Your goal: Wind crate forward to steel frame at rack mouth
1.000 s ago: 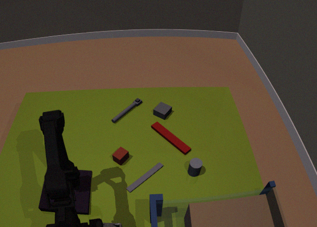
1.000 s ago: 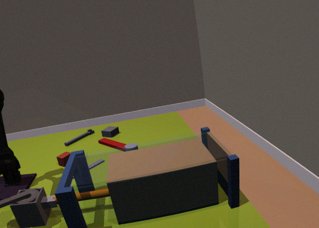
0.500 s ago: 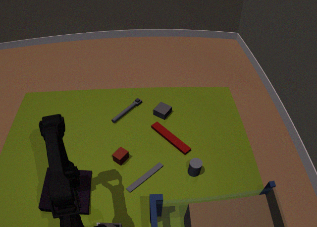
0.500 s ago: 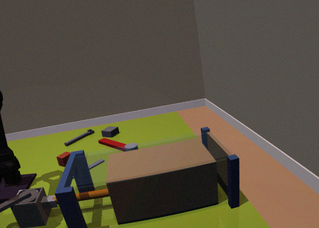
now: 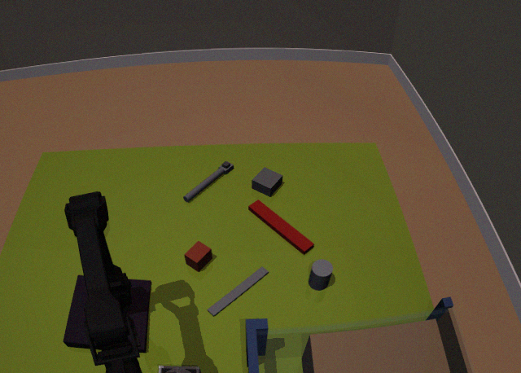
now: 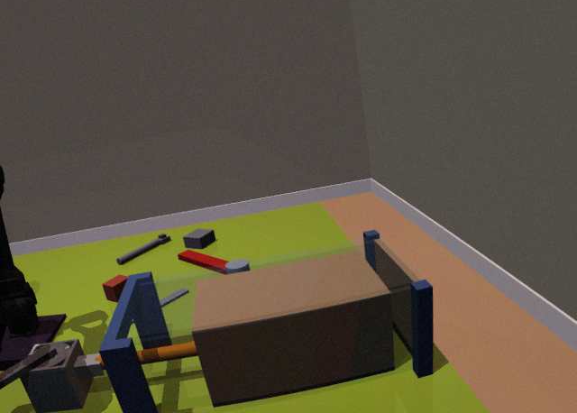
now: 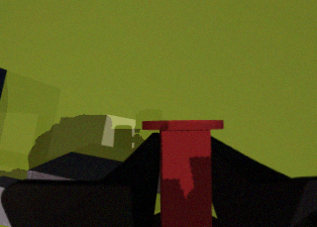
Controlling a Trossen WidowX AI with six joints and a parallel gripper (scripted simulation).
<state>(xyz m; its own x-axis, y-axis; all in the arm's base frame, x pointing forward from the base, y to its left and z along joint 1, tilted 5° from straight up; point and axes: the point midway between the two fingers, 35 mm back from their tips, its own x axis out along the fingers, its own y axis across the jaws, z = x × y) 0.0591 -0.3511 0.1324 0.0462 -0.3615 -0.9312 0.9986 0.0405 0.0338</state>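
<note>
Right now the winch handle is 30 mm ahead of my gripper tip, 40 mm to the left of it and 30 mm below it. Also, from my gripper tip: red crank grip: 20 mm to the left; blue steel frame: 230 mm ahead, 60 mm to the left, 20 mm below; grey winch: 60 mm ahead, 80 mm to the left, 100 mm below.
</note>
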